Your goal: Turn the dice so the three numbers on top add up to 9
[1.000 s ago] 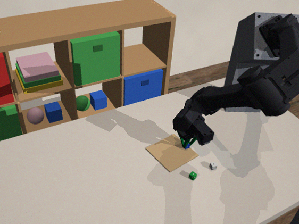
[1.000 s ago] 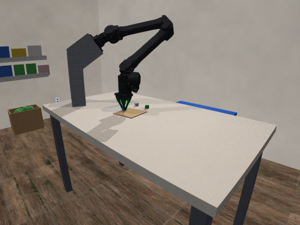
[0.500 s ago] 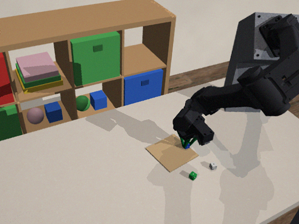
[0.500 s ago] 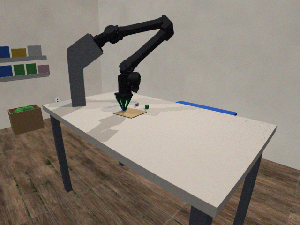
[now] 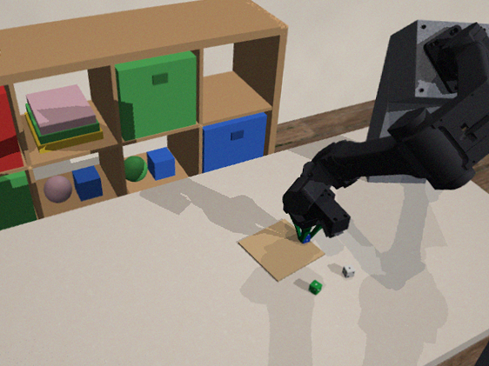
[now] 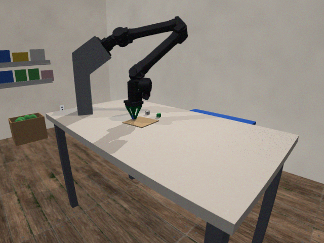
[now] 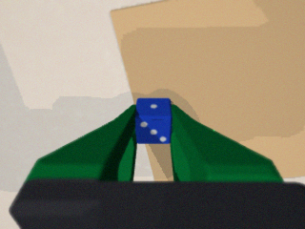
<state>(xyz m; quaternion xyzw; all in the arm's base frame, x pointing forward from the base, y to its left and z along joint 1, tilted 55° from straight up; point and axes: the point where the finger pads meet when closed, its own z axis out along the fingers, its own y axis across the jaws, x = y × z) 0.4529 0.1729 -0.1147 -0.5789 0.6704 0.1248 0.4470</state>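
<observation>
My gripper is now 60 mm short of the tan mat and 10 mm above it. Also, from my hand: green die (50 mm ahead, 140 mm to the left, 10 mm below); then blue die (right at my hand); then white die (40 mm behind, 120 mm to the left, 10 mm below).
</observation>
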